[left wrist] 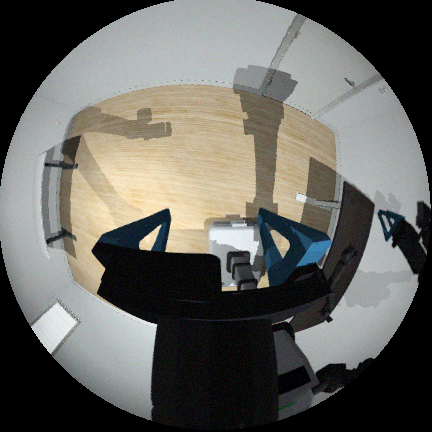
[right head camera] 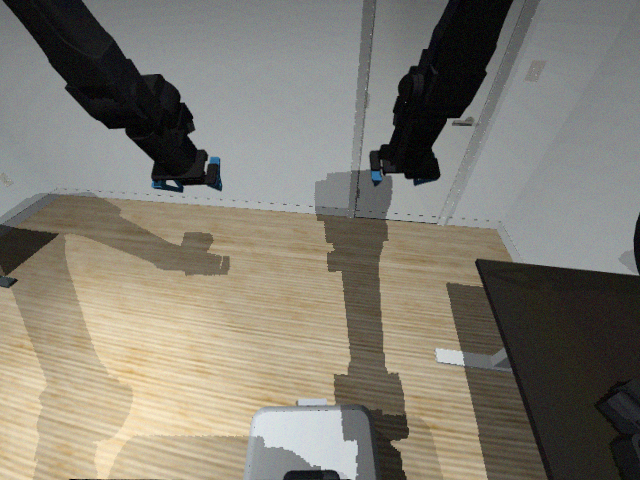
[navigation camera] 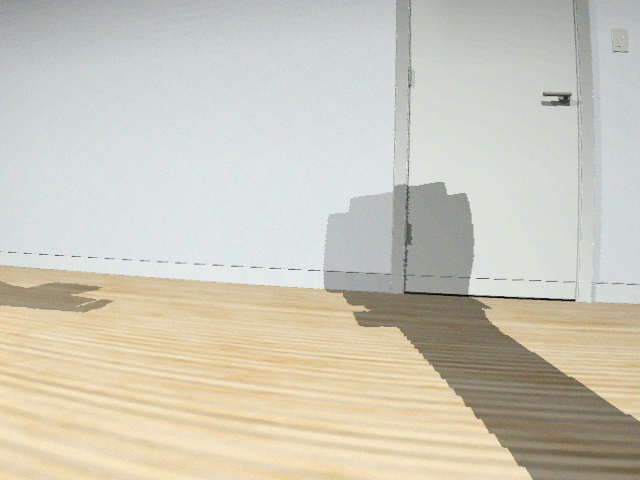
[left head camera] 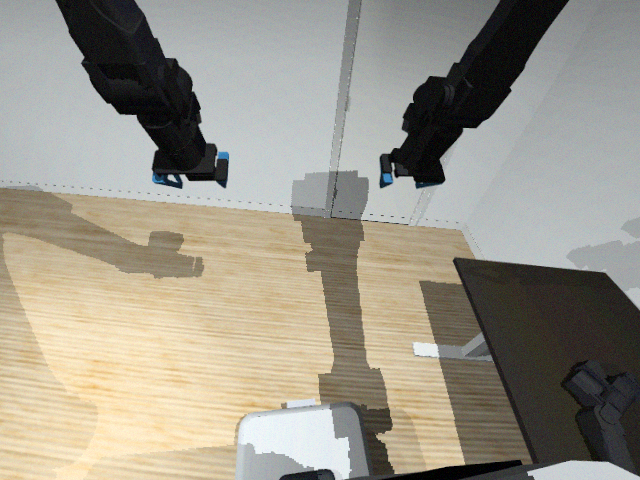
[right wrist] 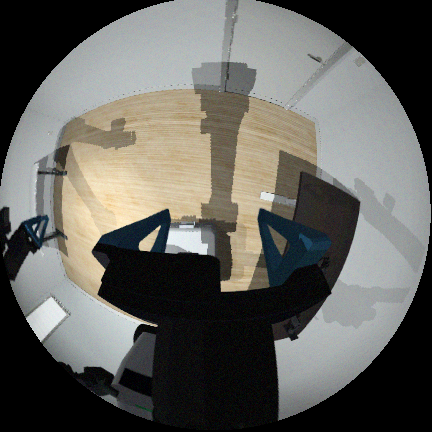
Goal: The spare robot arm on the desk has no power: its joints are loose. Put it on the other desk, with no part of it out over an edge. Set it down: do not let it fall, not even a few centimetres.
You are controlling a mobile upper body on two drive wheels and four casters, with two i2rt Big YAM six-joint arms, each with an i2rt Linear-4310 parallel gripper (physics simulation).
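The spare robot arm (left head camera: 604, 408) (right head camera: 624, 408) (left wrist: 345, 256), dark and jointed, lies on a dark desk (left head camera: 542, 310) (right head camera: 558, 310) (right wrist: 327, 210) at the right; part of the arm is cut off in both head camera views. A pale strip with dark supports at the far left of the wrist views looks like the other desk (left wrist: 38, 200); its top is barely visible. My left gripper (left head camera: 199, 183) (right head camera: 193, 186) (left wrist: 213, 212) and right gripper (left head camera: 406, 182) (right head camera: 400, 180) (right wrist: 215, 211) are open and empty, high up and away from the spare arm.
The white base (left head camera: 289, 434) (right head camera: 305, 428) shows at the bottom of the head views. A pale foot (left head camera: 426, 349) (right head camera: 449, 356) of the dark desk stands on the wooden floor. A wall and a door (navigation camera: 491, 155) with a handle (navigation camera: 558, 96) stand ahead. Robot shadows cross the floor.
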